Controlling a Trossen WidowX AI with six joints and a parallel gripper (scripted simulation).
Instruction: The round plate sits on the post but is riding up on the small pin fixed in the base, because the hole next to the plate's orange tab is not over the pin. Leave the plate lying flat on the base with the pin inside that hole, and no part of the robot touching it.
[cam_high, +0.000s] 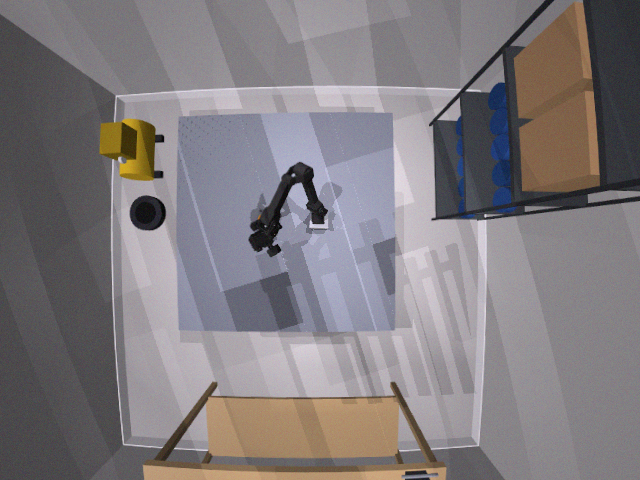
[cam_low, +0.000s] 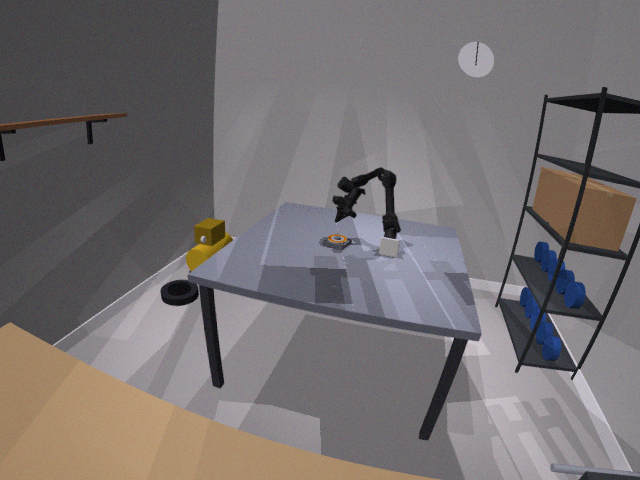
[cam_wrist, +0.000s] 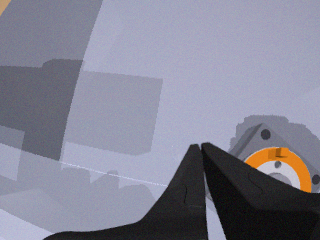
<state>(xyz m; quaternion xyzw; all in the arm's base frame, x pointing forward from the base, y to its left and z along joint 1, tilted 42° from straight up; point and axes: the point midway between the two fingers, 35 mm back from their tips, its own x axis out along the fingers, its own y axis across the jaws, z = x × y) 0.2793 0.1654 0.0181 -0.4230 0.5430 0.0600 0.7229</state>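
The base is 12 cm to the right of my gripper tip and 15 cm below it.
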